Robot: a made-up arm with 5 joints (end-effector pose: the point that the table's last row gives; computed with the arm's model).
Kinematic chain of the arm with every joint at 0, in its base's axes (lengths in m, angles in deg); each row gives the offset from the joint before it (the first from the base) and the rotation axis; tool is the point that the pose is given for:
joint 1: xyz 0 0 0.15 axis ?
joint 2: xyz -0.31 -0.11 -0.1 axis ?
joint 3: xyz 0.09 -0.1 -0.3 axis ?
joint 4: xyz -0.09 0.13 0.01 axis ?
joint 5: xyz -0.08 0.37 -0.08 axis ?
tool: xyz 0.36 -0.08 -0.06
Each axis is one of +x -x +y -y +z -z.
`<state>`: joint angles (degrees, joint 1 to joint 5).
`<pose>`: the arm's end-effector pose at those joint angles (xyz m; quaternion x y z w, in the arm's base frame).
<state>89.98 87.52 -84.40 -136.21 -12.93</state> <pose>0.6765 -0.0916 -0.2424 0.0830 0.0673 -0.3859 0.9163</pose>
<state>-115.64 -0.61 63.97 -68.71 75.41</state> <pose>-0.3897 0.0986 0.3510 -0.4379 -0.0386 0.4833 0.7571</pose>
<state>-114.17 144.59 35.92 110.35 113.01</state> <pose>-0.0400 -0.2057 0.2940 -0.8098 0.0966 0.0321 0.5778</pose>
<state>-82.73 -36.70 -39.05 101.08 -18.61</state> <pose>-0.4387 0.3239 0.4968 0.3685 0.4194 0.3616 0.7467</pose>
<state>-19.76 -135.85 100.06 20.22 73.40</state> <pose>-0.5169 -0.1492 -0.5870 -0.5041 0.5147 -0.2583 0.6436</pose>
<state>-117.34 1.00 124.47 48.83 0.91</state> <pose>-0.5290 -0.6143 0.8002 0.2467 -0.5481 -0.7950 0.0824</pose>
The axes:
joint 1: -y
joint 2: +z
joint 3: -x
joint 4: +z
joint 5: -y

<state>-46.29 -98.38 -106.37 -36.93 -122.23</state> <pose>0.0095 -0.0376 0.4725 0.8835 0.1858 -0.0135 0.4298</pose>
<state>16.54 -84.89 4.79 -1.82 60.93</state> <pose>0.0955 -0.2363 -0.0510 -0.2881 -0.4330 -0.6233 0.5840</pose>
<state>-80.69 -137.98 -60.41 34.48 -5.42</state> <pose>-0.0502 -0.3741 0.2975 -0.3882 -0.0015 -0.5577 0.7337</pose>
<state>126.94 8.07 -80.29 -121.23 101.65</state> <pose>0.2104 -0.4449 0.3547 0.4090 -0.6235 -0.5621 0.3578</pose>
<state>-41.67 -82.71 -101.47 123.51 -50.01</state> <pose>-0.2410 0.2212 0.0071 -0.1912 -0.0997 0.2073 0.9542</pose>
